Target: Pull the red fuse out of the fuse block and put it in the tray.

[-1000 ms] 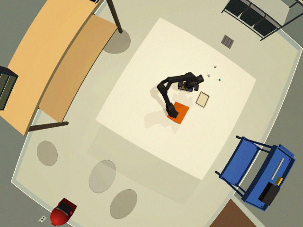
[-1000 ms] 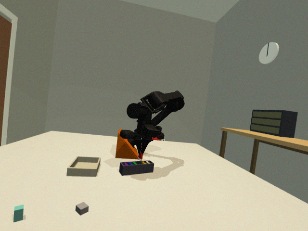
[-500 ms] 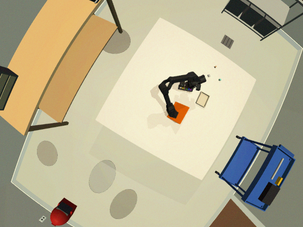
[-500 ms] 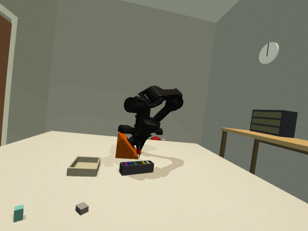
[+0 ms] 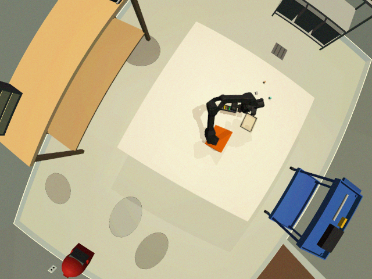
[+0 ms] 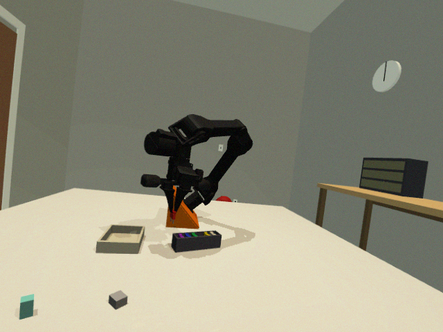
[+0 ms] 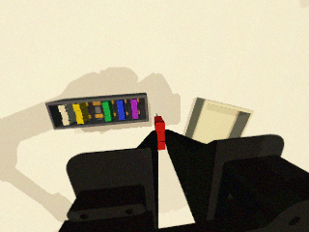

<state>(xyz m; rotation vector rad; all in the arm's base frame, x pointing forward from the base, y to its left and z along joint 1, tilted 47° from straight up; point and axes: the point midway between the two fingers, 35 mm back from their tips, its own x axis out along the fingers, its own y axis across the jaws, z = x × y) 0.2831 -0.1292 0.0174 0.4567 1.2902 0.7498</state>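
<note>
My gripper tip is now 130 mm to the left of the tray, 100 mm above it and 30 mm past it. Also, from my gripper tip: grey cube: 230 mm ahead, 100 mm below, 90 mm to the right; then red fuse: 10 mm below.
</note>
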